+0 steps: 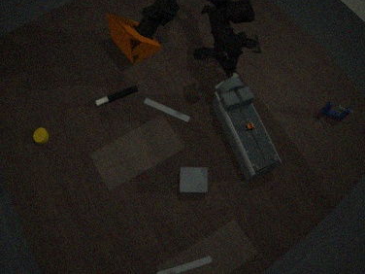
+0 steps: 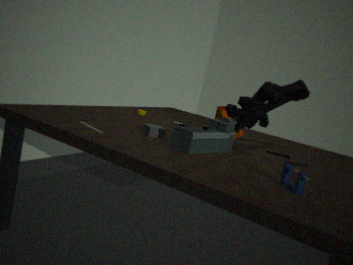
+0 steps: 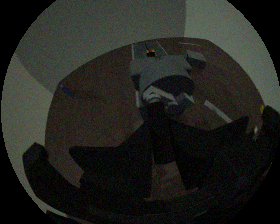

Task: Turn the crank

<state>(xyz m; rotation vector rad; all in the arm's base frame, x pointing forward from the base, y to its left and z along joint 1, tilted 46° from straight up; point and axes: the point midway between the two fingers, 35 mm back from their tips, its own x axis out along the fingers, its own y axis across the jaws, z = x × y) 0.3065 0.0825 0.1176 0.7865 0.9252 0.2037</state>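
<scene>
Now: the red pointer 160 mm ahead of my gripper tip and 50 mm to the right of it. The rest, counted from my gripper tip: grey block 250 mm to the right, 200 mm ahead, 70 mm below; then yellow disc 600 mm to the right, 150 mm behind, 80 mm below; then black-and-white marker 330 mm to the right, 150 mm behind, 80 mm below.
</scene>
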